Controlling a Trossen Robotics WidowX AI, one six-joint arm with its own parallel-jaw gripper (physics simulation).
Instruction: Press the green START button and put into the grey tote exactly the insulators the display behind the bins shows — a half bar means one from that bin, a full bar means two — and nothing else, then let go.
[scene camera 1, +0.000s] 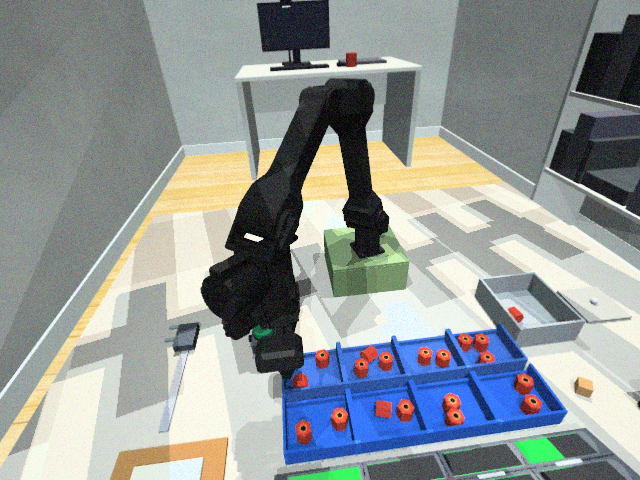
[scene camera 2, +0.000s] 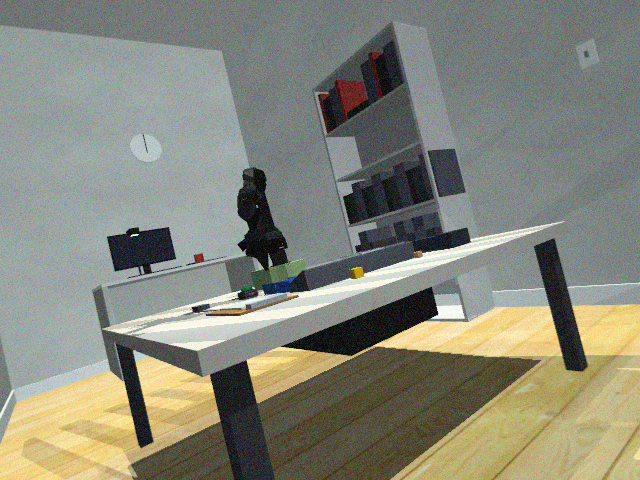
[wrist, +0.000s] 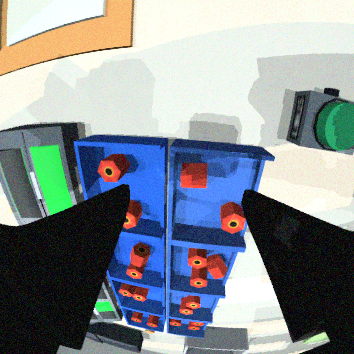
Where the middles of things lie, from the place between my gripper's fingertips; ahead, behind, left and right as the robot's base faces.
Right now the grey tool (scene camera 1: 186, 336) is 20 cm to the right of my hand, 12 cm behind it and 7 cm below it. The rest, counted from my hand: wooden board (scene camera 1: 214, 451) 22 cm to the right, 14 cm ahead, 7 cm below; then dark box (scene camera 2: 455, 238) 55 cm to the left, 32 cm ahead, 6 cm below; then grey tote (scene camera 1: 548, 319) 50 cm to the left, 6 cm below.
